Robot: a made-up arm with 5 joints.
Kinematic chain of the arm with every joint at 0, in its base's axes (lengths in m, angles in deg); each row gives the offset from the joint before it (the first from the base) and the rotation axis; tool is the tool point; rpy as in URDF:
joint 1: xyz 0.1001 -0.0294 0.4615 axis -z
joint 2: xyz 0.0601 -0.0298 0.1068 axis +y
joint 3: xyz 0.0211 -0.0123 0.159 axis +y
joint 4: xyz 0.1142 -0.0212 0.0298 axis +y
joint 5: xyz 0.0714 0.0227 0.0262 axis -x
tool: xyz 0.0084 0.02 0.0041 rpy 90 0 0
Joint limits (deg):
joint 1: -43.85..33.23
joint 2: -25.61..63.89
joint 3: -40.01..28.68
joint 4: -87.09..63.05
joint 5: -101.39..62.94
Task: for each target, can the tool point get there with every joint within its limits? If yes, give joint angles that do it. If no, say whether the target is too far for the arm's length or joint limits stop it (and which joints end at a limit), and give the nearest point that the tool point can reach.
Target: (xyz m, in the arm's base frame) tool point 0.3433 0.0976 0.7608
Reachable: yes | joints -32.59 -1.90 19.30 -17.78 -23.86
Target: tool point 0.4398 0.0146 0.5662
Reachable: yes | joints -14.19 34.67 16.20 13.01 -78.45
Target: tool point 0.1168 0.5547 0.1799
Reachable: no: too far | nearest point 0.3294 0.1621 0.4348 | short by 0.514 m
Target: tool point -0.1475 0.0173 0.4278
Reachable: no: joint limits stop it (at a limit: joint 1, joint 2, joint 3, joint 4) | nearest point 0.2390 0.0734 0.4550 | short by 0.391 m
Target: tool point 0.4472 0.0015 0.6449
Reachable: yes | joints -8.94 28.99 -12.04 40.65 -20.86
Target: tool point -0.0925 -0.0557 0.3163
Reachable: no: joint limits stop it (at a limit: joint 1, joint 2, joint 3, joint 4, joint 5) | nearest point 0.2263 -0.1701 0.4300 | short by 0.357 m
